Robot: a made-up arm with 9 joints. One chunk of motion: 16 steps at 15 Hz.
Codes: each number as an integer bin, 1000 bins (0 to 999) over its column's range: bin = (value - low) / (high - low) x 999, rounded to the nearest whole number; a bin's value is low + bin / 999 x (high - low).
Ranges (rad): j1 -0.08..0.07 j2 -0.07..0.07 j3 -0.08..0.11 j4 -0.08..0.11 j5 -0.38..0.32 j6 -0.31..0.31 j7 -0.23..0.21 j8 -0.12..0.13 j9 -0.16..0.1
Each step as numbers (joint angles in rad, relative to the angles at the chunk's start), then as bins.
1 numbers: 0.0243 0.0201 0.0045 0.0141 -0.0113 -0.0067 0.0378 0.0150 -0.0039
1 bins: 695 643 444 495 526 489 608 539 600
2 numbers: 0.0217 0.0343 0.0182 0.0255 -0.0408 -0.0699 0.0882 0.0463 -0.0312
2 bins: 677 744 516 555 484 387 722 665 495
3 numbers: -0.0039 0.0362 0.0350 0.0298 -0.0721 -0.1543 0.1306 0.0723 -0.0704
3 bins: 507 758 605 577 439 251 819 768 344
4 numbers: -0.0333 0.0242 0.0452 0.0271 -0.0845 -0.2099 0.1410 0.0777 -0.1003
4 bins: 311 672 658 563 422 161 842 790 229
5 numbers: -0.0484 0.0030 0.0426 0.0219 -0.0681 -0.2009 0.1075 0.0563 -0.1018
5 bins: 210 521 645 536 445 176 766 704 224
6 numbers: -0.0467 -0.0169 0.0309 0.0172 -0.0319 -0.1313 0.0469 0.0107 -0.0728
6 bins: 222 379 583 511 497 288 629 522 335
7 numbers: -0.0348 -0.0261 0.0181 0.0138 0.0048 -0.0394 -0.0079 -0.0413 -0.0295
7 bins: 301 313 516 493 549 436 504 314 501
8 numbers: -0.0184 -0.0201 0.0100 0.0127 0.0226 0.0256 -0.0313 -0.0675 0.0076
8 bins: 410 356 473 487 575 541 451 210 644
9 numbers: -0.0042 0.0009 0.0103 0.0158 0.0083 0.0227 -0.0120 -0.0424 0.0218
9 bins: 505 506 475 504 554 536 495 310 699
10 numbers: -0.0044 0.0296 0.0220 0.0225 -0.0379 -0.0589 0.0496 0.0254 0.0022
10 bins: 503 711 536 539 488 405 635 581 623
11 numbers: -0.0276 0.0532 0.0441 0.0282 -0.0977 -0.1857 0.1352 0.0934 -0.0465
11 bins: 349 879 653 569 403 200 829 853 436
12 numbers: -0.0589 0.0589 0.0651 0.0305 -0.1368 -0.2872 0.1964 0.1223 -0.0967
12 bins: 141 920 763 581 347 37 968 968 243
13 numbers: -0.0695 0.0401 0.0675 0.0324 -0.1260 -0.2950 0.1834 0.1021 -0.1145
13 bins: 70 786 776 591 362 24 939 888 175
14 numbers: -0.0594 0.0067 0.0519 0.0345 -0.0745 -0.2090 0.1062 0.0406 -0.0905
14 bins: 137 547 694 602 436 163 763 642 267
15 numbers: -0.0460 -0.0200 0.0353 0.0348 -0.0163 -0.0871 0.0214 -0.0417 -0.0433
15 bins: 226 357 606 604 519 359 571 313 448
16 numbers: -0.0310 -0.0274 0.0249 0.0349 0.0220 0.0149 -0.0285 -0.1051 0.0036
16 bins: 326 304 552 604 574 524 457 60 629
